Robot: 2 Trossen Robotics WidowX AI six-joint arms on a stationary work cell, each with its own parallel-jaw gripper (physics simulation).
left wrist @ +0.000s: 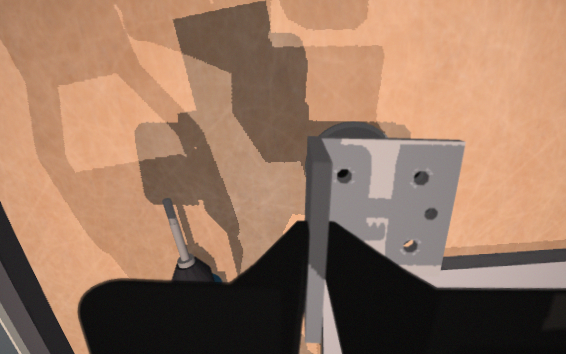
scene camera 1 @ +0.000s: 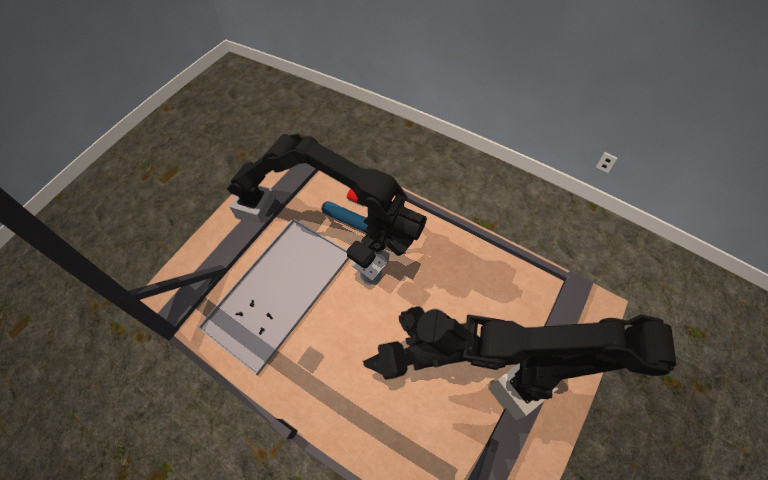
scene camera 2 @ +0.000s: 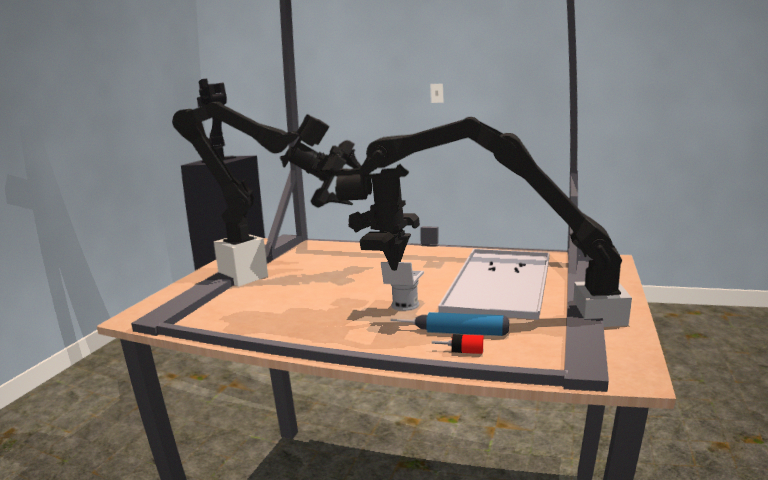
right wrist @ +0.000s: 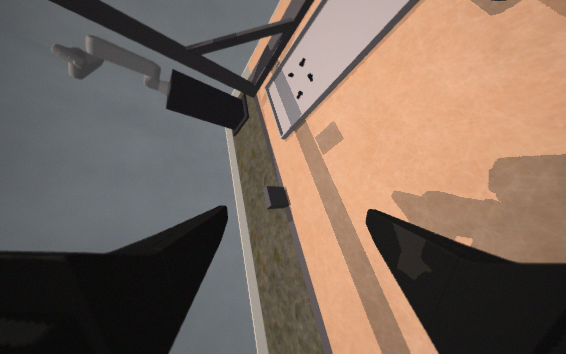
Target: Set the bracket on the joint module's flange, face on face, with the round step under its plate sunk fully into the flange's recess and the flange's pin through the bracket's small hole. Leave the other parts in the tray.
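Places are measured from the left arm's base along level axes (x back, y right, z up), in centimetres.
Pixels of known places: left gripper, fingertip midpoint: (left wrist: 314,232) (scene camera 1: 379,250) (scene camera 2: 395,269); right gripper, fingertip midpoint: (scene camera 1: 377,360) (right wrist: 297,214); left arm's base at its link origin: (scene camera 1: 250,197) (scene camera 2: 602,289); right arm's base at its link origin: (scene camera 1: 528,384) (scene camera 2: 238,240).
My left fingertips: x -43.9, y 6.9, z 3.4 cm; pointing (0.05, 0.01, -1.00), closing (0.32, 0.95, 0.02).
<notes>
Ahead of a thing's pixels: the offset from my left fingertips to its top centre. "pt": to the spot under its first point.
The grey L-shaped bracket (scene camera 1: 369,268) (scene camera 2: 397,273) (left wrist: 385,205) has its holed plate over the upright joint module {dx +1.7, dy +3.0, dz -3.3 cm} (scene camera 2: 405,297) (left wrist: 352,129). My left gripper (scene camera 2: 394,267) (left wrist: 314,232) is shut on the bracket's upright wall. In the left wrist view the plate covers most of the module, whose dark rim shows past the plate's far edge. Three plate holes look dark; the one nearest the tray shows some table colour. The step, recess and pin are hidden, so I cannot tell whether the faces touch. My right gripper (right wrist: 297,214) is open and empty, away from the module.
The tray {dx +25.0, dy +16.3, dz -8.1 cm} (scene camera 1: 317,243) (scene camera 2: 492,297) (right wrist: 350,40) holds several small black screws. It lies close beside the module. A blue screwdriver {pt dx +15.5, dy -11.0, dz -5.9 cm} (scene camera 1: 342,215) (scene camera 2: 467,323) and a red-and-black tool {dx +12.5, dy -19.7, dz -6.2 cm} (scene camera 1: 352,195) (scene camera 2: 468,344) lie on the table near the left arm. Dark frame beams edge the table.
</notes>
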